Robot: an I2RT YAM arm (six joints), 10 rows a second.
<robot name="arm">
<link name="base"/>
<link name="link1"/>
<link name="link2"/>
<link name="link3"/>
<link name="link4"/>
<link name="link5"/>
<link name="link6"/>
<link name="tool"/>
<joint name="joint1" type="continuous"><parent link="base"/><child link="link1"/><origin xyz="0 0 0.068" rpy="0 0 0"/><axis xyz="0 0 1"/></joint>
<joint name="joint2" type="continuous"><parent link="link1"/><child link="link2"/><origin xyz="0.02 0.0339 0.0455" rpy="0 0 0"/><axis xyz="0 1 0"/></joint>
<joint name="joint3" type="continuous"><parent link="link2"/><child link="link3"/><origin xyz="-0.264 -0.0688 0" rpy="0 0 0"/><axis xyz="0 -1 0"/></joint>
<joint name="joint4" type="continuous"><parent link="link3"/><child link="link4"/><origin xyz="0.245 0.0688 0.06" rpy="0 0 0"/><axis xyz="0 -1 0"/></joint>
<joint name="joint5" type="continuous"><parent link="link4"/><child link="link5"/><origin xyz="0.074 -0.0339 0.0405" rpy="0 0 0"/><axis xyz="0 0 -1"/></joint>
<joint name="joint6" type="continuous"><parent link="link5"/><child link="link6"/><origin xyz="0.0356 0 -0.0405" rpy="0 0 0"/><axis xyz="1 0 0"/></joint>
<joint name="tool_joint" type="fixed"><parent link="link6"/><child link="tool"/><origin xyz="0 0 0" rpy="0 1.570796 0"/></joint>
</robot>
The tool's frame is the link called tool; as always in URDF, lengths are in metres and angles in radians. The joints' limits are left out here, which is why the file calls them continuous.
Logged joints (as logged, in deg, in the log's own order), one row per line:
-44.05 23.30 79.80 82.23 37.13 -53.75
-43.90 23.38 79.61 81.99 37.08 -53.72
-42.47 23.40 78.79 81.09 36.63 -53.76
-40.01 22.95 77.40 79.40 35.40 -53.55
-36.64 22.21 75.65 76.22 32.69 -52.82
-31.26 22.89 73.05 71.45 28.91 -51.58
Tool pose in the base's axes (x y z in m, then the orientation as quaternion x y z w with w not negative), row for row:
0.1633 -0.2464 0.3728 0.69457 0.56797 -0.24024 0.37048
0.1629 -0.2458 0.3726 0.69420 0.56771 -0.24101 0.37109
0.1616 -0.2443 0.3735 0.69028 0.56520 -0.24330 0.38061
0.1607 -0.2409 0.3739 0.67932 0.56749 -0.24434 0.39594
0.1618 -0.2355 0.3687 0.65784 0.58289 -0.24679 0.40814
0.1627 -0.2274 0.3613 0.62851 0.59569 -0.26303 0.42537
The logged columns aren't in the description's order. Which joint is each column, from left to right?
Columns, left to right: joint4, joint5, joint2, joint3, joint6, joint1.
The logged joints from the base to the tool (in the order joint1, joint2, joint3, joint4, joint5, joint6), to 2 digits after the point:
-53.75 79.80 82.23 -44.05 23.30 37.13
-53.72 79.61 81.99 -43.90 23.38 37.08
-53.76 78.79 81.09 -42.47 23.40 36.63
-53.55 77.40 79.40 -40.01 22.95 35.40
-52.82 75.65 76.22 -36.64 22.21 32.69
-51.58 73.05 71.45 -31.26 22.89 28.91

